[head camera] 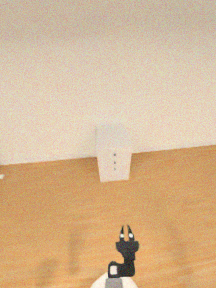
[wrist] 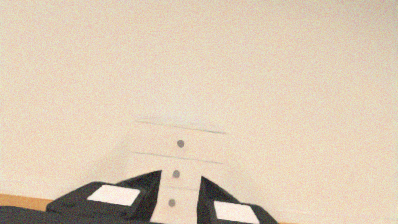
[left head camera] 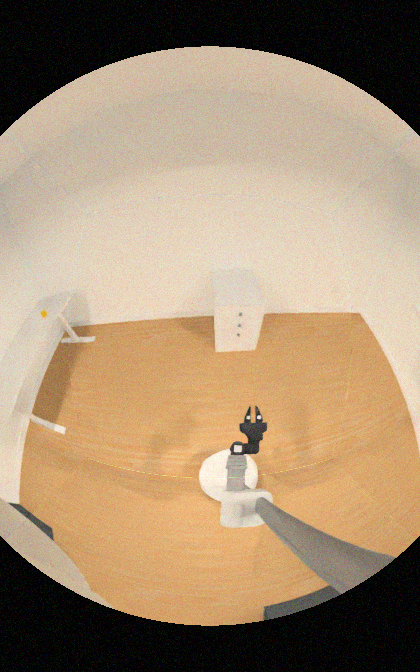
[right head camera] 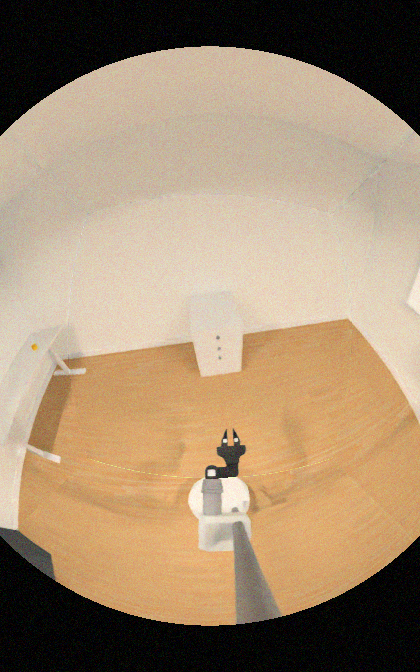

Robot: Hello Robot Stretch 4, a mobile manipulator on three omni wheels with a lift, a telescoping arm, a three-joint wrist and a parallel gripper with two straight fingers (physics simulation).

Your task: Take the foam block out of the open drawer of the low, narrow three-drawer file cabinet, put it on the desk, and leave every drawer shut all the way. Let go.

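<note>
The low white three-drawer file cabinet (head camera: 106,167) (left head camera: 226,327) (right head camera: 205,352) (wrist: 150,142) stands against the back wall. Its front looks flat, with three dark knobs in a column, and all three drawers look shut. The foam block (left head camera: 44,314) (right head camera: 34,347), small and orange-yellow, lies on top of the white desk (left head camera: 56,303) (right head camera: 47,338) at the far left. My gripper (head camera: 125,228) (left head camera: 253,408) (right head camera: 229,431) (wrist: 179,189) is part open and empty, well in front of the cabinet and far from the desk. The cabinet's front shows between the fingers in the wrist view.
The desk's legs end in white feet (left head camera: 78,340) (right head camera: 70,371) that reach out over the wood floor. The back wall runs behind the cabinet, and a side wall is at the right. A white object (right head camera: 415,296) shows at the right edge of the right head view.
</note>
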